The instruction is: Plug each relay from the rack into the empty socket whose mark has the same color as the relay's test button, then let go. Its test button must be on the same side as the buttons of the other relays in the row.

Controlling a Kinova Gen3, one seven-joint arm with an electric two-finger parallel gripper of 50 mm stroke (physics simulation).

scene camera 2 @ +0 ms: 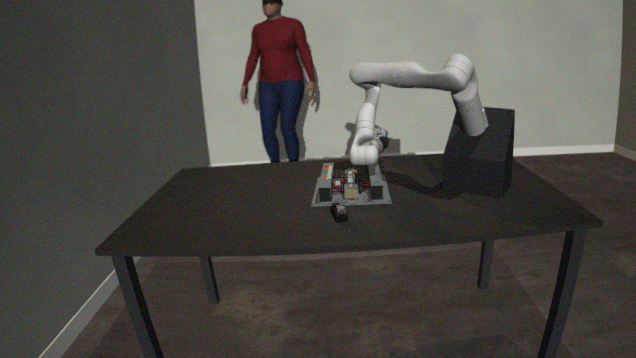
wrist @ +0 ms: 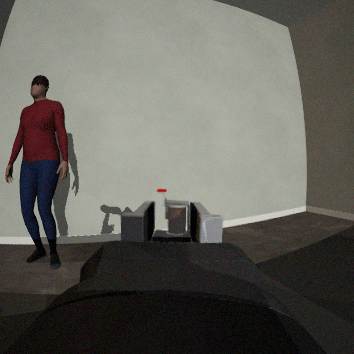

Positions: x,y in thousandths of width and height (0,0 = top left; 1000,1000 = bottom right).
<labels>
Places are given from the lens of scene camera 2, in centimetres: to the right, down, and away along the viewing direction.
grey panel plate (scene camera 2: 531,552): 7, 6, 146
</labels>
